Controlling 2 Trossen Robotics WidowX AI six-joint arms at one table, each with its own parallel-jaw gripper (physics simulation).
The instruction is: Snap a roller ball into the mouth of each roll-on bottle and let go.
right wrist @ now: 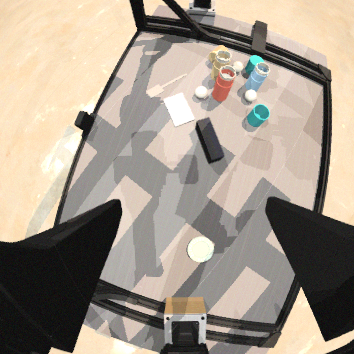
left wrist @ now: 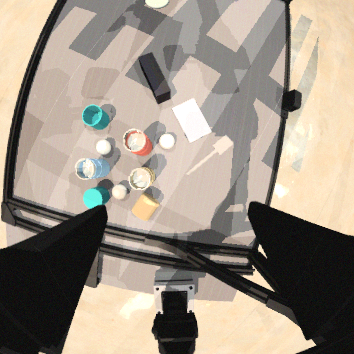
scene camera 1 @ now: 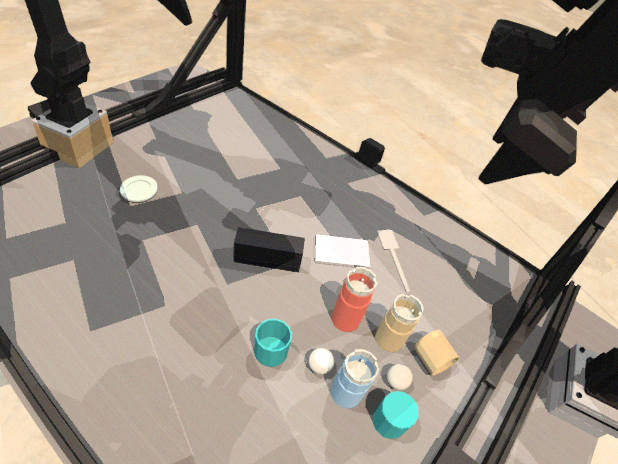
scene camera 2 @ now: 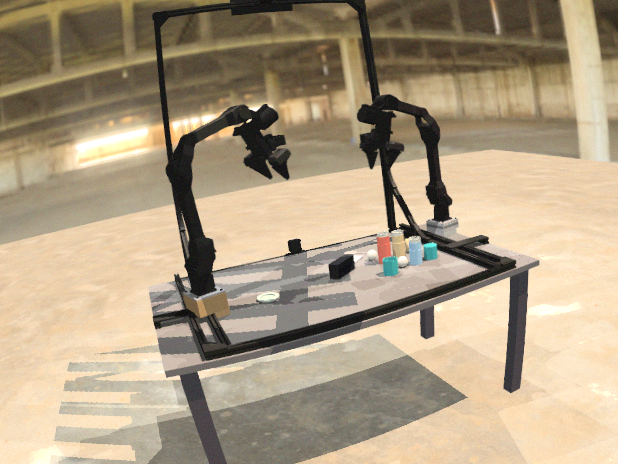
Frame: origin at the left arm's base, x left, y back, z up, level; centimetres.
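Seen in the pictures: left gripper, fingertip midpoint: (left wrist: 178, 210) (scene camera 1: 489, 159) (scene camera 2: 379, 169); right gripper, fingertip midpoint: (right wrist: 194, 205) (scene camera 1: 209, 14) (scene camera 2: 279, 178); left arm's base, origin of the base link: (right wrist: 201, 3) (left wrist: 174, 300) (scene camera 1: 605, 384) (scene camera 2: 442, 219); right arm's base, origin of the base link: (right wrist: 184, 331) (scene camera 1: 69, 115) (scene camera 2: 203, 291).
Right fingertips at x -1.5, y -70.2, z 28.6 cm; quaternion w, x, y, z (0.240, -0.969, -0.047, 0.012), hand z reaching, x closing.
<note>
Pixels of each thing's middle, then the offset from my right fingertips to it.
- red bottle, body centre: (scene camera 1: 353, 300) (left wrist: 138, 143) (right wrist: 223, 83) (scene camera 2: 384, 247) dy +31.7, dx +8.3, dz -29.1 cm
- tan bottle, body centre: (scene camera 1: 398, 323) (left wrist: 142, 177) (right wrist: 220, 65) (scene camera 2: 398, 243) dy +39.0, dx +7.7, dz -29.8 cm
- blue bottle, body centre: (scene camera 1: 353, 379) (left wrist: 93, 168) (scene camera 2: 415, 250) (right wrist: 256, 77) dy +36.8, dx +19.0, dz -29.9 cm
- white ball, body centre: (scene camera 1: 321, 361) (left wrist: 103, 146) (scene camera 2: 402, 261) (right wrist: 250, 95) dy +31.8, dx +17.6, dz -32.6 cm
- third ball, body centre: (left wrist: 166, 140) (right wrist: 200, 91) (scene camera 2: 372, 255) dy +30.8, dx +2.5, dz -32.6 cm
- teal cup, body centre: (scene camera 1: 272, 343) (left wrist: 95, 117) (right wrist: 257, 115) (scene camera 2: 390, 266) dy +24.8, dx +19.3, dz -31.9 cm
- teal cap, body centre: (scene camera 1: 394, 415) (left wrist: 96, 196) (scene camera 2: 430, 251) (right wrist: 253, 65) dy +43.7, dx +19.6, dz -32.1 cm
- tan cap, body centre: (scene camera 1: 436, 352) (left wrist: 145, 205) (right wrist: 218, 54) dy +45.9, dx +7.7, dz -32.0 cm
- black block, body centre: (scene camera 1: 268, 250) (left wrist: 154, 77) (right wrist: 208, 140) (scene camera 2: 342, 266) dy +15.5, dx +5.3, dz -31.9 cm
- white card, body centre: (scene camera 1: 342, 251) (left wrist: 191, 119) (right wrist: 178, 108) dy +25.4, dx -3.6, dz -34.1 cm
- pale spatula, body centre: (scene camera 1: 395, 259) (left wrist: 208, 156) (right wrist: 167, 83) dy +34.3, dx -7.7, dz -34.3 cm
- pale dish, body centre: (scene camera 1: 139, 189) (right wrist: 200, 248) (scene camera 2: 268, 297) dy -13.0, dx +5.5, dz -33.9 cm
A red bottle (scene camera 1: 351, 310) (left wrist: 145, 147) (right wrist: 222, 91), a tan bottle (scene camera 1: 394, 332) and a blue bottle (scene camera 1: 349, 389) (right wrist: 255, 81) stand upright with open mouths and no ball in them. One white ball (scene camera 1: 321, 361) (left wrist: 103, 147) lies between the blue bottle and a teal cup. Another ball (scene camera 1: 399, 377) (left wrist: 119, 191) lies between the blue and tan bottles. A third ball (left wrist: 167, 141) (right wrist: 201, 92) lies beside the red bottle, hidden in scene camera 1. My left gripper (scene camera 2: 380, 167) (left wrist: 178, 210) and right gripper (scene camera 2: 279, 178) (right wrist: 194, 201) are open, empty and high above the table.
The teal cup (scene camera 1: 272, 345) stands open upward. A teal cap (scene camera 1: 396, 416) is closed side up; a tan cap (scene camera 1: 436, 352) lies on its side. A black block (scene camera 1: 269, 250), white card (scene camera 1: 342, 250) and pale spatula (scene camera 1: 398, 267) lie behind the bottles. A pale dish (scene camera 1: 139, 189) lies far left.
</note>
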